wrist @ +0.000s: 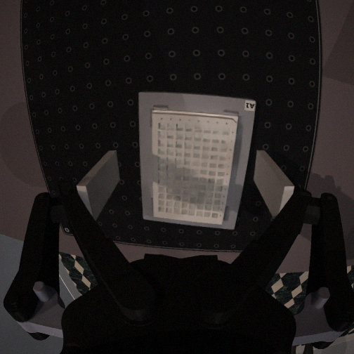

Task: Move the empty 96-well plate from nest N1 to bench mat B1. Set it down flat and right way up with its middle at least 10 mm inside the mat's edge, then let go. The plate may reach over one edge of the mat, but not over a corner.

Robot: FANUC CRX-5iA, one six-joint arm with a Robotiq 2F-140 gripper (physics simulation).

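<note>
The white 96-well plate (194, 150) sits flat in the light grey nest (146, 165), near the middle of the wrist view. Its wells look empty, and a shadow falls across its lower half. My gripper (186, 164) is open, with one pale finger pad left of the nest and the other right of it. Both pads stand apart from the plate and look higher than it. The bench mat does not show in this view.
The nest stands on a black board (210, 65) with rows of small rings. A small tag marked A1 (250, 105) is at the nest's upper right corner. Brownish surface (336, 115) lies beyond the board, and a dark-and-cream checkered pattern (287, 289) shows lower down.
</note>
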